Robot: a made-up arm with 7 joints. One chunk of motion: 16 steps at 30 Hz.
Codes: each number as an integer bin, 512 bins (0 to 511) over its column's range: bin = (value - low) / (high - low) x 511, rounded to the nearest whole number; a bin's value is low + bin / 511 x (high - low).
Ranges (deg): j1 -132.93..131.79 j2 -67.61..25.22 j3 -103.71..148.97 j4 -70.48..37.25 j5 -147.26..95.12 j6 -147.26..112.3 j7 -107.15..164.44
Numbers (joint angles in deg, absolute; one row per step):
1: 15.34 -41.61 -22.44 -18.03 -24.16 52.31 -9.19
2: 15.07 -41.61 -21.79 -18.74 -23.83 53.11 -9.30
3: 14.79 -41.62 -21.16 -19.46 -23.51 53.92 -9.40
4: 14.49 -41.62 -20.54 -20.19 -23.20 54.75 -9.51
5: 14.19 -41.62 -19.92 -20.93 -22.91 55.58 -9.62
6: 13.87 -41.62 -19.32 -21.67 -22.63 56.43 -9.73
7: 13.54 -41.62 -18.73 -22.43 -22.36 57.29 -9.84
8: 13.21 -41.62 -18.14 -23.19 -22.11 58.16 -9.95
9: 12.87 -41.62 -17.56 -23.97 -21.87 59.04 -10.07
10: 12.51 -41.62 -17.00 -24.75 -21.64 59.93 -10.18
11: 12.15 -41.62 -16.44 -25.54 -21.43 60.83 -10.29
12: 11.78 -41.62 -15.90 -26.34 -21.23 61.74 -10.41
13: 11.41 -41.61 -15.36 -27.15 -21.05 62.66 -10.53
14: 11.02 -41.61 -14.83 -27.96 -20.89 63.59 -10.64
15: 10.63 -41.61 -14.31 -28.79 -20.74 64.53 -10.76
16: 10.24 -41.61 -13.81 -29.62 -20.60 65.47 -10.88
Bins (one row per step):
1: 286 143 164 249 260 393 184
2: 286 143 166 245 260 394 184
3: 285 143 167 242 261 396 184
4: 285 143 168 239 262 398 184
5: 284 143 169 235 262 399 184
6: 283 143 171 232 263 401 183
7: 283 143 172 228 263 403 183
8: 282 143 173 224 264 404 183
9: 281 143 174 221 264 406 183
10: 281 143 175 217 265 408 182
11: 280 143 176 213 265 410 182
12: 279 143 178 209 266 411 182
13: 279 143 179 206 266 413 182
14: 278 143 180 202 266 415 182
15: 277 143 181 198 267 417 181
16: 276 143 182 194 267 419 181

